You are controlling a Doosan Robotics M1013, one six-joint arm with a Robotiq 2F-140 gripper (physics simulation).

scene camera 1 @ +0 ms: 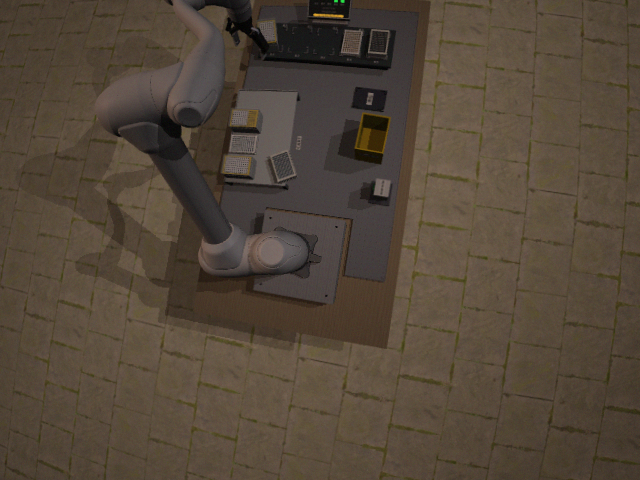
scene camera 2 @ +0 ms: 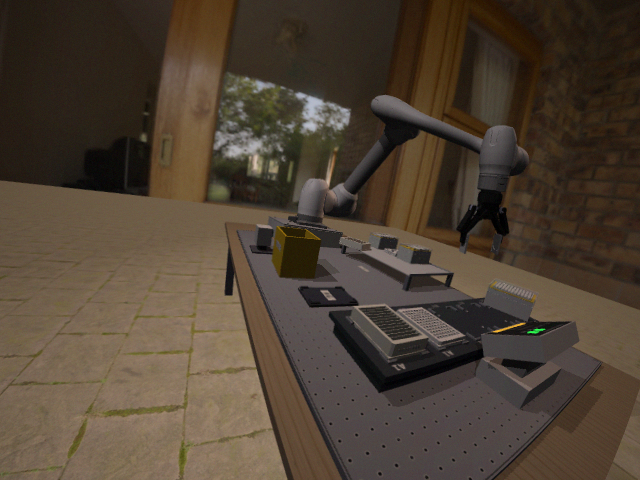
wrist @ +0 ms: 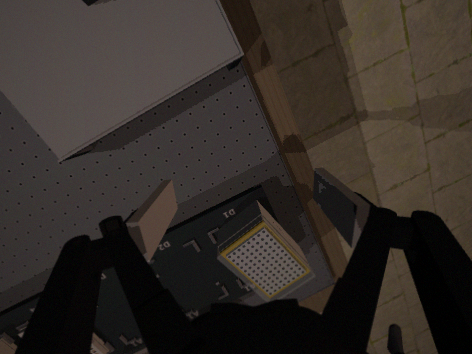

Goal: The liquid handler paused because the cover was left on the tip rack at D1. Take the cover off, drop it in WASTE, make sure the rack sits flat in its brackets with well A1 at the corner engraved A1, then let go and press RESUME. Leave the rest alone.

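Where they show: gripper, fingertip midpoint: (scene camera 1: 250,50) (scene camera 2: 478,252) (wrist: 243,189); arm's base, link origin: (scene camera 2: 308,224).
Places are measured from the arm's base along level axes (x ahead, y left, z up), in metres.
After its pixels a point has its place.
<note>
The tip rack (scene camera 1: 267,31) @(x 0.954, y 0.370, z 0.037 m) (scene camera 2: 511,299) @(x 0.980, y 0.340, z 0.010 m) (wrist: 267,260) @(x 0.946, y 0.380, z 0.038 m), pale with a yellow border, stands at D1 on the dark deck (scene camera 1: 305,45) @(x 0.960, y 0.201, z -0.037 m) (scene camera 2: 465,310) @(x 0.950, y 0.186, z -0.036 m) (wrist: 200,270) @(x 0.975, y 0.261, z -0.037 m). In the wrist view it looks turned against the deck's edges. A faint clear rim shows around its lower right side; the cover is hard to make out. The A1 corner and seating cannot be told. My gripper (scene camera 1: 250,47) @(x 0.802, y 0.383, z 0.105 m) (scene camera 2: 479,250) @(x 0.802, y 0.383, z 0.105 m) (wrist: 243,189) @(x 0.802, y 0.383, z 0.105 m) is open and empty, above and to the table-base side of the rack. A yellow bin (scene camera 1: 372,136) @(x 0.589, y -0.205, z -0.077 m) (scene camera 2: 297,255) @(x 0.631, y -0.220, z -0.006 m) stands on the table; its label is unreadable. RESUME cannot be read.
A screen unit (scene camera 1: 329,7) @(x 1.125, y 0.117, z 0.028 m) (scene camera 2: 532,333) @(x 1.162, y 0.045, z 0.046 m) stands behind the deck. Two plates (scene camera 1: 352,42) @(x 1.001, y -0.018, z -0.025 m) (scene camera 1: 378,42) @(x 1.010, y -0.137, z -0.011 m) sit at its other end. A raised shelf (scene camera 1: 273,116) @(x 0.574, y 0.250, z -0.023 m) (scene camera 2: 413,267) @(x 0.619, y 0.274, z -0.023 m) (wrist: 125,60) @(x 0.633, y 0.310, z -0.023 m) bears several racks. A dark flat plate (scene camera 1: 370,99) @(x 0.762, y -0.157, z -0.074 m) and a small box (scene camera 1: 381,189) @(x 0.334, y -0.297, z 0.021 m) flank the bin.
</note>
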